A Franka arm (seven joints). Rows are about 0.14 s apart.
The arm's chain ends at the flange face. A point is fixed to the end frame.
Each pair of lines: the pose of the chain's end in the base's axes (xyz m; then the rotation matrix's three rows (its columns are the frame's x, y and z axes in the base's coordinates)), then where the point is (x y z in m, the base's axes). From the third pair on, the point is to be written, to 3 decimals.
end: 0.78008, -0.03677, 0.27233; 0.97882, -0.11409, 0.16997; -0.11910, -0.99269, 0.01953; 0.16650, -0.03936, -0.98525
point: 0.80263 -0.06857 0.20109
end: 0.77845, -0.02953, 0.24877; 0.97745, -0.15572, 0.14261; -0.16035, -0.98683, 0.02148; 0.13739, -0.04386, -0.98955
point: 0.79765 -0.06158 0.17667
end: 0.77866, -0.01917, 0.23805; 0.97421, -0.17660, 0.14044; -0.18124, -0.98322, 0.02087; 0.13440, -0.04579, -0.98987
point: 0.797 -0.051 0.166
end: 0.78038, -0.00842, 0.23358; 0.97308, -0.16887, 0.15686; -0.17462, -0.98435, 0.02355; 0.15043, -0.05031, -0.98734
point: 0.800 -0.040 0.162
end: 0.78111, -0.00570, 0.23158; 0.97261, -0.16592, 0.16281; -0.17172, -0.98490, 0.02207; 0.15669, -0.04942, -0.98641
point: 0.801 -0.038 0.160
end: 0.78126, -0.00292, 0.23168; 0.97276, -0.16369, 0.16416; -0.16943, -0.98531, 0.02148; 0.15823, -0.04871, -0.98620
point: 0.802 -0.035 0.160
